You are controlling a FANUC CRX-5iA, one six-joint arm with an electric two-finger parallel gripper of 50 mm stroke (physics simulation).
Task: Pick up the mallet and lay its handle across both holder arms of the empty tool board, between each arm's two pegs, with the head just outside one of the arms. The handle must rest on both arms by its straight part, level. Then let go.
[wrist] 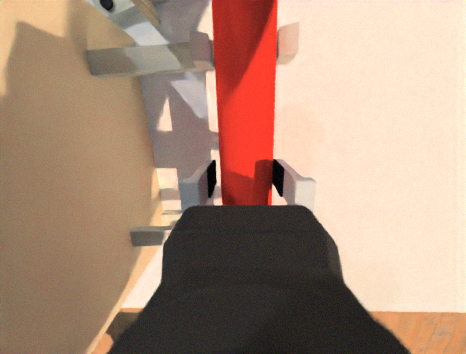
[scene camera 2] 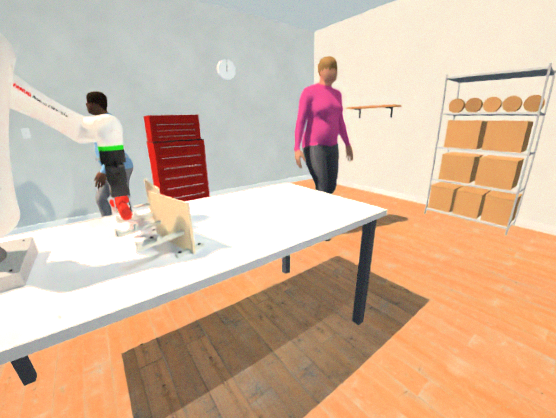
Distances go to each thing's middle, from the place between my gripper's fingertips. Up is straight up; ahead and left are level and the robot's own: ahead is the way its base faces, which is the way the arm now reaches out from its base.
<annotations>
Now: the red mallet [wrist: 244,45] 20 mm above my hand and 10 mm to the left of it.
</annotations>
